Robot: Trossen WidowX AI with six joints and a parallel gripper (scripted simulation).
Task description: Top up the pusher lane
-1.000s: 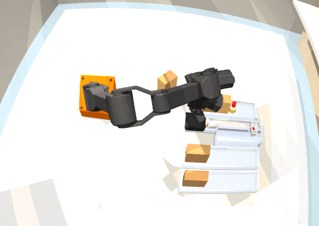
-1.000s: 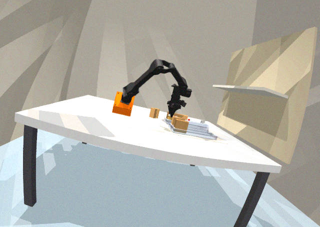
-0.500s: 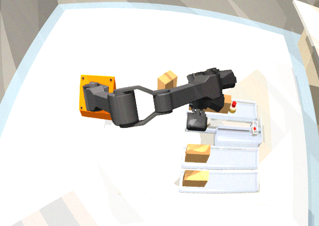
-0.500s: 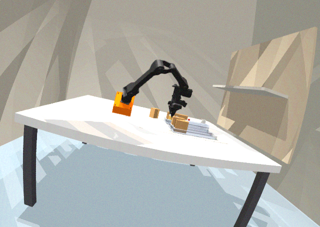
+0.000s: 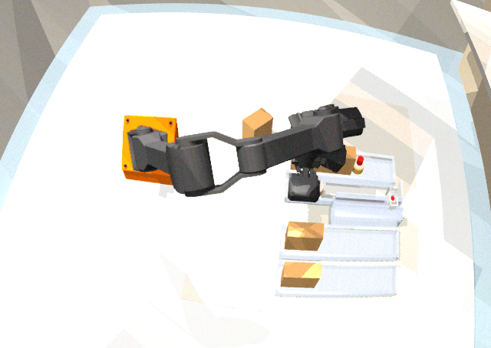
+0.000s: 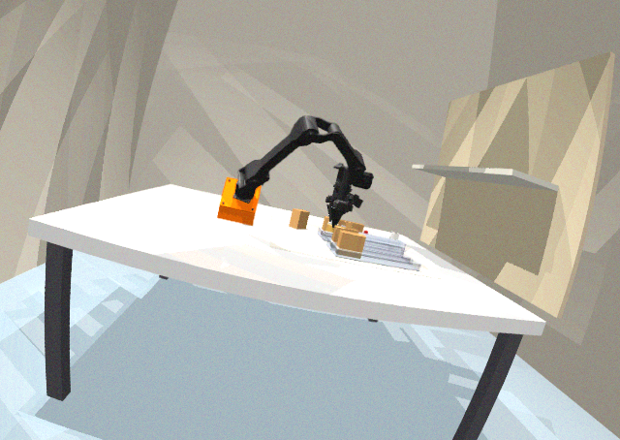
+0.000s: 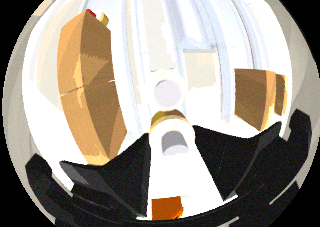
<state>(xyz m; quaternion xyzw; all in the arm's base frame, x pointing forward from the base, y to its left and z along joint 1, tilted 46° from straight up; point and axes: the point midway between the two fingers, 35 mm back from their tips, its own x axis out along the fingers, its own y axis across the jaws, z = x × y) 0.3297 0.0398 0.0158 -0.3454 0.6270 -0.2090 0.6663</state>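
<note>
Right now my gripper tip is 150 mm short of the sprung lane and 30 mm above it. The rest, counted from my gripper tip: red mark (230 mm ahead, 10 mm to the right, 20 mm above); wall shelf (500 mm ahead, 70 mm to the left, 320 mm above).
</note>
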